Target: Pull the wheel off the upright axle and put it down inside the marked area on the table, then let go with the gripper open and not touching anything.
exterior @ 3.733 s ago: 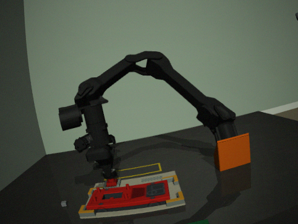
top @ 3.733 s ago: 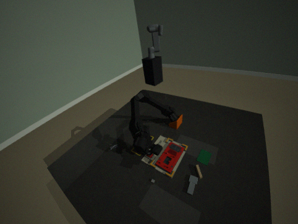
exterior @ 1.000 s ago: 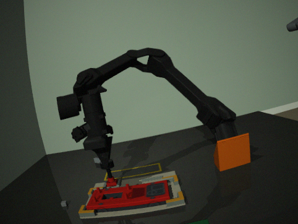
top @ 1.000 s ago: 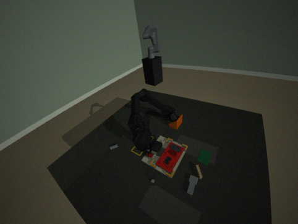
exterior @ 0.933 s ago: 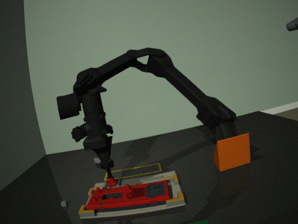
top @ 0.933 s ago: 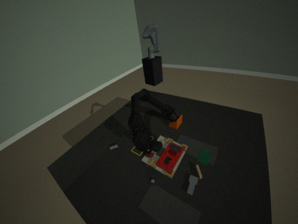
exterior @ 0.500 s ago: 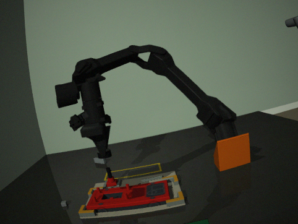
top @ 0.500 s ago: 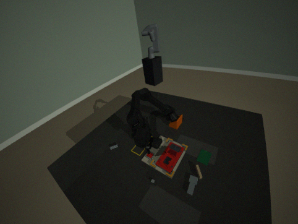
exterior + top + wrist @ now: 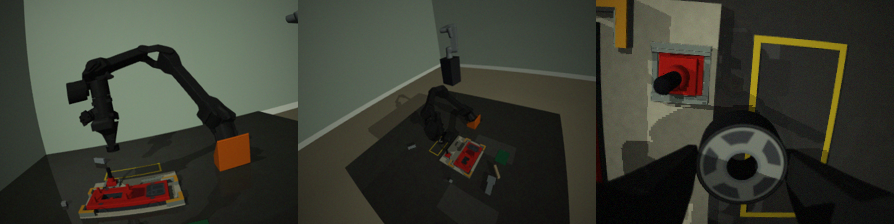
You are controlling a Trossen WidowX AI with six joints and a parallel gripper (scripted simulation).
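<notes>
The black axle lies 7 cm below my gripper tip, 5 cm to the left of it and 1 cm ahead of it. Also, from my gripper tip: grey block: 36 cm to the left, 10 cm below; small grey cube: 18 cm to the left, 13 cm ahead, 10 cm below; small black wheel: right at my gripper tip.
</notes>
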